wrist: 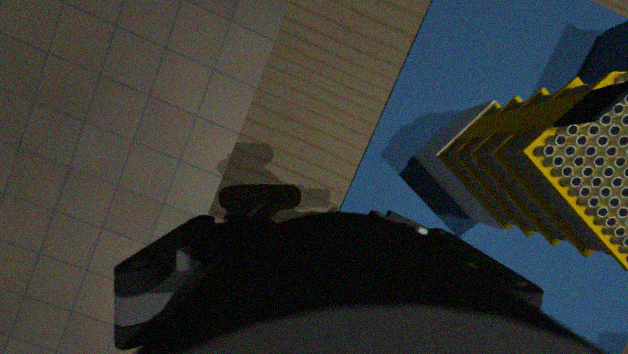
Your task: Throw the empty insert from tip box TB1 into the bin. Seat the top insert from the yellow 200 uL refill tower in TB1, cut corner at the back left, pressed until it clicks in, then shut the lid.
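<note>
The yellow 200 uL refill tower (492, 175) stands on the blue mat (439, 66) at the right of the wrist view, on a grey base (439, 185). Its top insert (588, 175) is a yellow plate full of round holes, cut off by the right edge of the frame. My gripper (318, 219) is a dark mass along the bottom of the view. It is open and empty, to the left of the tower and above it. A corner of a dark blue box (610, 48) shows at the top right behind the tower. I cannot tell whether it is TB1.
The blue mat lies on a wooden table (324, 88), whose edge runs diagonally through the middle of the view. The tiled floor (109, 109) fills the left side, below the table. No bin is in view.
</note>
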